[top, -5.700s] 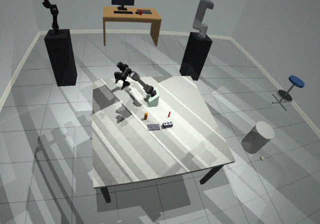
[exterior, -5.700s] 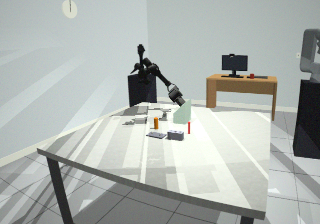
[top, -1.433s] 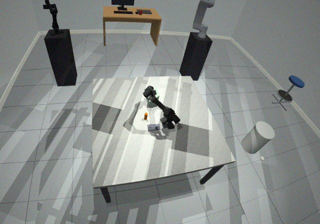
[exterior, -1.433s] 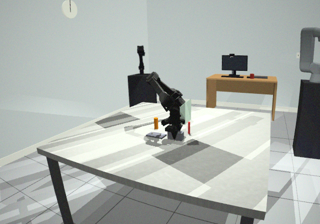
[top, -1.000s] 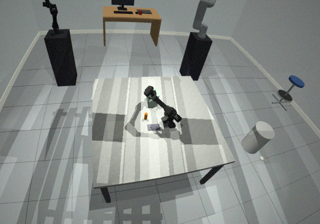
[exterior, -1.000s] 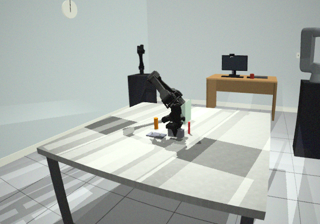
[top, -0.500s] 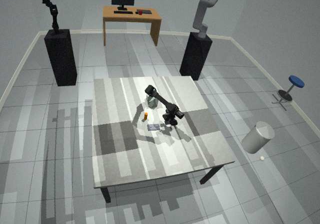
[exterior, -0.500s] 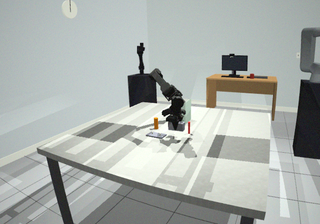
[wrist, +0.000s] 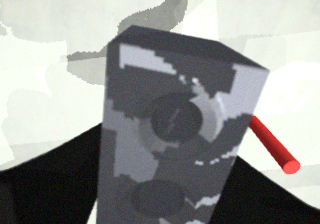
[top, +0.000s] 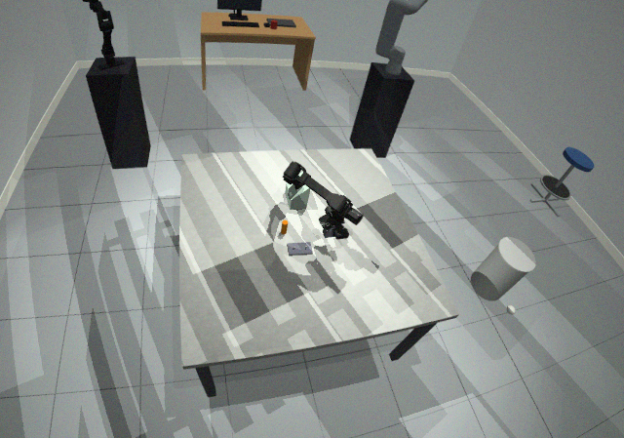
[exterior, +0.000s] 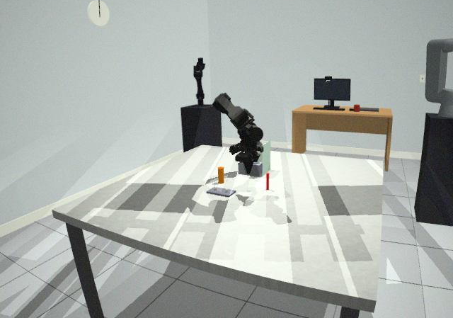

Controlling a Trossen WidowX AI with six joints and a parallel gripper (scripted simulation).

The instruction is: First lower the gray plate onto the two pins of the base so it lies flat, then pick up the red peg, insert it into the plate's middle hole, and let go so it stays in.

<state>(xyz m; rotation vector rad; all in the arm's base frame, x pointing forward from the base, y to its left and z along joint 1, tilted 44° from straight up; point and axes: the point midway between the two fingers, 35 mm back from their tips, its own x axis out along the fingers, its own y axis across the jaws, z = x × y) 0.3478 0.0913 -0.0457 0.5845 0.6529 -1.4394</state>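
The pin base is 10 mm behind my gripper tip, 150 mm to the right of it and 110 mm below it. Also, from my gripper tip: gray plate: 30 mm above; red peg: 120 mm behind, 30 mm to the left, 80 mm below; orange cylinder: 120 mm behind, 210 mm to the right, 80 mm below.
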